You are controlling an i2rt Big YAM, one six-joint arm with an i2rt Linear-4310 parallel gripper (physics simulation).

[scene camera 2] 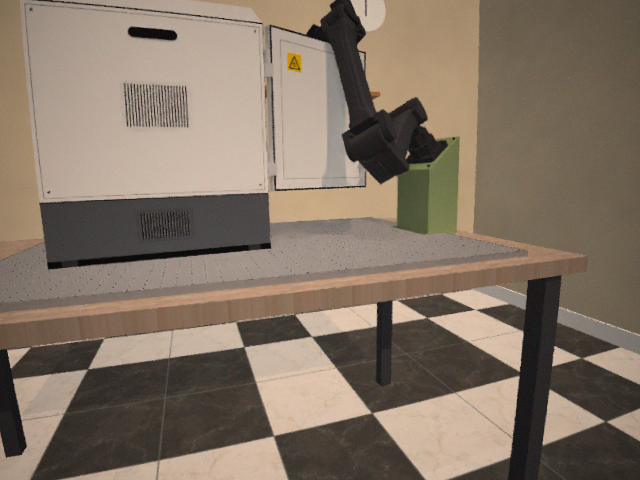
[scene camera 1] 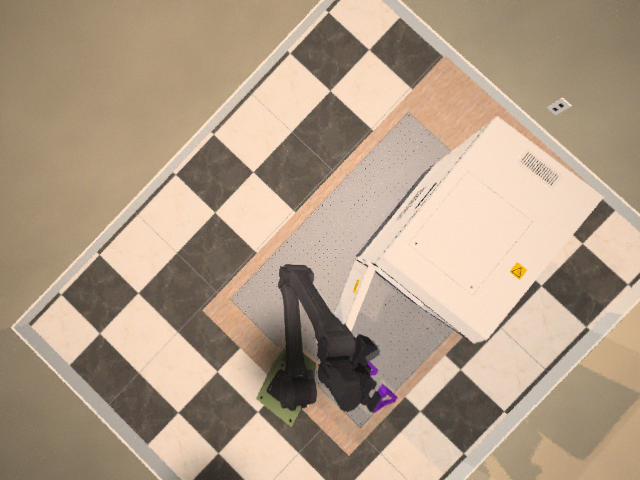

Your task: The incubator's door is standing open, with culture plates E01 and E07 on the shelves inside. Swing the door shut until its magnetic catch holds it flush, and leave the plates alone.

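Where they show: gripper, between the fingertips: point(scene camera 1: 386, 385); arm's base, origin of its link: point(scene camera 2: 427, 154) point(scene camera 1: 285, 389).
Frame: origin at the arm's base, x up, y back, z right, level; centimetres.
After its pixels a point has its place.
The white incubator point(scene camera 1: 460, 227) @[x 31.6, y -73.3, z 5.8 cm] point(scene camera 2: 103, 155) @[x -0.9, y -88.5, z -3.6 cm] stands on the grey perforated board. Its door point(scene camera 1: 360, 297) @[x 28.2, y -44.7, z -3.2 cm] point(scene camera 2: 302, 118) @[x 8.0, y -44.0, z -4.2 cm] is swung wide open on the hinges at the near corner in scene camera 1, and a yellow label shows on it. The dark arm passes over the door's outer part in scene camera 1 and covers part of it in scene camera 2. My gripper point(scene camera 1: 379, 382) @[x 24.2, y -29.3, z 16.9 cm] is open and empty, beyond the door's free end at the board's lower corner, with purple fingertips. Its fingertips do not show in scene camera 2. Plates E01 and E07 and the shelves are hidden inside the incubator.
The arm stands on a green pedestal point(scene camera 1: 268, 390) @[x 3.7, y 1.9, z -5.3 cm] point(scene camera 2: 413, 201) @[x -14.4, y -5.5, z -0.3 cm] at the table's end. The grey board point(scene camera 1: 310, 242) @[x -23.4, y -47.1, z -25.2 cm] point(scene camera 2: 330, 258) @[x -23.5, y -46.7, z -22.8 cm] lies on the wooden table point(scene camera 1: 341, 444) @[x -24.6, y 16.5, z 37.6 cm] point(scene camera 2: 289, 302) @[x -26.3, y -62.0, z -37.5 cm]. A wall stands behind the incubator, with a socket point(scene camera 1: 559, 106) on it.
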